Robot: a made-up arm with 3 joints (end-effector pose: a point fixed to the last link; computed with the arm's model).
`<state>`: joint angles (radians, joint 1 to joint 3).
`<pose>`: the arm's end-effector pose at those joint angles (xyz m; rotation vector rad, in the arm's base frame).
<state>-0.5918 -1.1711 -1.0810</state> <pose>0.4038 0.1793 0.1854 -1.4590 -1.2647 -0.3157</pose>
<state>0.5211 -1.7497 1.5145</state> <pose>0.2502 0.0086 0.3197 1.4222 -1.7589 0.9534</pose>
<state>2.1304 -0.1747 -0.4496</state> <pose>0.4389 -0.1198 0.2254 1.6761 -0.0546 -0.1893</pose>
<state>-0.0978 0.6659 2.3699</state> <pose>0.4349 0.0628 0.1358 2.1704 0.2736 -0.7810</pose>
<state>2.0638 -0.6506 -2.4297</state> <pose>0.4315 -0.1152 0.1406 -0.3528 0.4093 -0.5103</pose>
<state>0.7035 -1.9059 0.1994</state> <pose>0.2714 0.0088 0.3477 0.6056 -1.8915 -0.4871</pose>
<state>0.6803 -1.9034 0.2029</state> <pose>0.2715 0.0137 0.3475 0.5934 -1.8934 -0.4607</pose>
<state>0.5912 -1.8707 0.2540</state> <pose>0.2727 0.0317 0.3458 0.5783 -1.8849 -0.3208</pose>
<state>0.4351 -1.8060 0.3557</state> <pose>0.2751 0.0621 0.3393 0.5595 -1.8404 -0.0731</pose>
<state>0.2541 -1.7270 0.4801</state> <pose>0.2784 0.0951 0.3265 0.5392 -1.7463 0.1982</pose>
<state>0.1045 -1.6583 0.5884</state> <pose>0.2816 0.1198 0.3122 0.5242 -1.6359 0.4037</pose>
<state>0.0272 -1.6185 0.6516</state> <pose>0.2837 0.1314 0.3037 0.5218 -1.5644 0.5049</pose>
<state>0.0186 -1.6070 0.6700</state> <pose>0.2843 0.1323 0.3029 0.5316 -1.5471 0.5225</pose>
